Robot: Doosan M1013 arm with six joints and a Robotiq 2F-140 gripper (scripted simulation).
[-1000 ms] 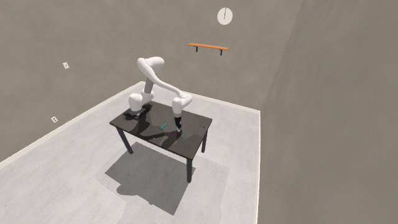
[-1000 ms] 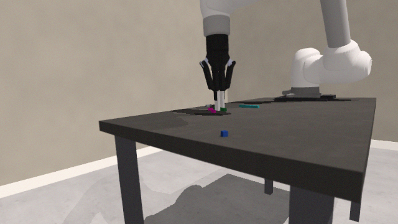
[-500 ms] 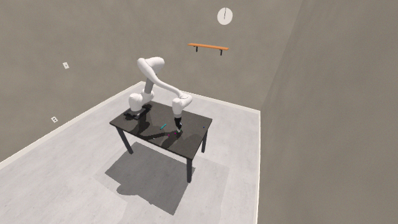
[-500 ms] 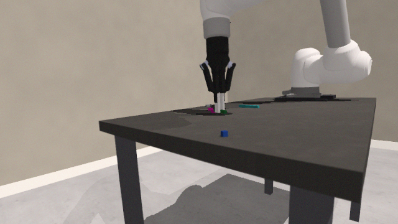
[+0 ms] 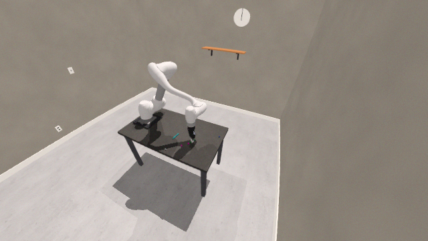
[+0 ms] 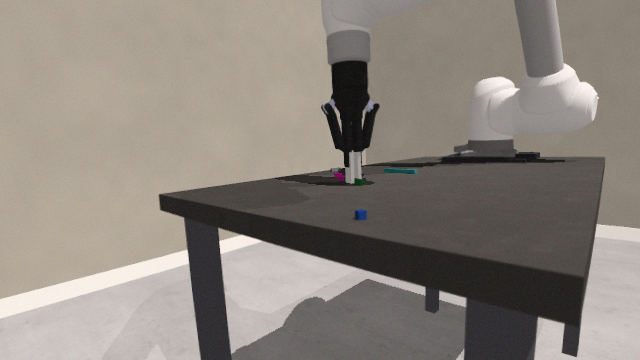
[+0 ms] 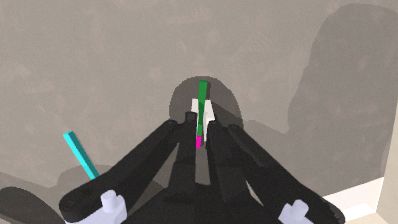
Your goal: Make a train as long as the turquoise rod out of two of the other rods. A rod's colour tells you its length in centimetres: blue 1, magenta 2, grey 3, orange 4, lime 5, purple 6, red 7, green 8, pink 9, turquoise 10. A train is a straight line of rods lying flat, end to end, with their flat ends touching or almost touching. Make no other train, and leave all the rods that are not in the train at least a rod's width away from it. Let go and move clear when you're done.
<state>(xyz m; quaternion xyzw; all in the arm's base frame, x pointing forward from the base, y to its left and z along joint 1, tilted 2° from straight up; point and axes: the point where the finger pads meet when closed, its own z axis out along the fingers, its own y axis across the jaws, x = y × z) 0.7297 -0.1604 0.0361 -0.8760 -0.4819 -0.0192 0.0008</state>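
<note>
The green rod lies 30 mm below my hand. The rest, counted from my hand: turquoise rod: 220 mm behind, 30 mm below, 10 mm to the left; then small grey rod: 230 mm behind, 200 mm to the right, 30 mm below; then blue rod: 280 mm ahead, 170 mm to the left, 30 mm below.
</note>
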